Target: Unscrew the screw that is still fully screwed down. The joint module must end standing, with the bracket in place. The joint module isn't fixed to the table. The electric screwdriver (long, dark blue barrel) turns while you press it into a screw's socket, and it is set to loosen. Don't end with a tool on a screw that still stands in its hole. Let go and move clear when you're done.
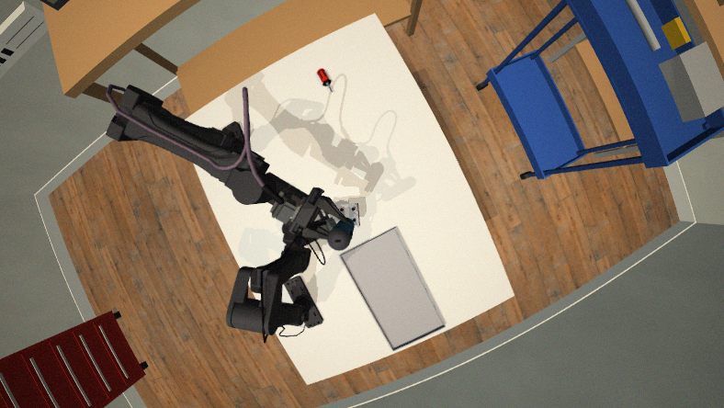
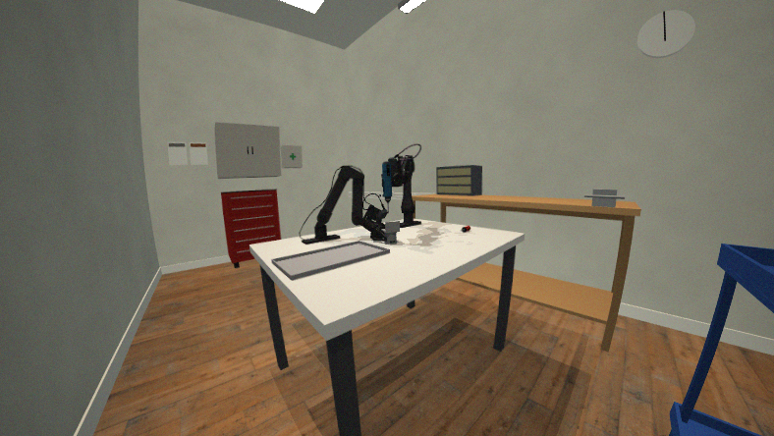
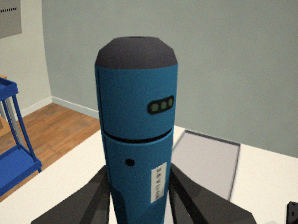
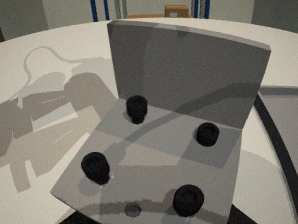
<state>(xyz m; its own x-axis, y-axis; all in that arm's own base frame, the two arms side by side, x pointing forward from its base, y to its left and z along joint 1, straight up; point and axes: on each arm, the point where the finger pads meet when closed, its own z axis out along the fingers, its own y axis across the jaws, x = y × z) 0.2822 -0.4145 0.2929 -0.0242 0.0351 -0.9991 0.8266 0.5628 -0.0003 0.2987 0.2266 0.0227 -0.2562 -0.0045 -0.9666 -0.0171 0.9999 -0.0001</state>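
Right now my right hand is 5 cm below the grey bracket. Round my right hand: flat grey tray: 32 cm to the right, 4 cm ahead, 2 cm below; then red-handled screwdriver: 47 cm to the left, 11 cm ahead, 1 cm below.
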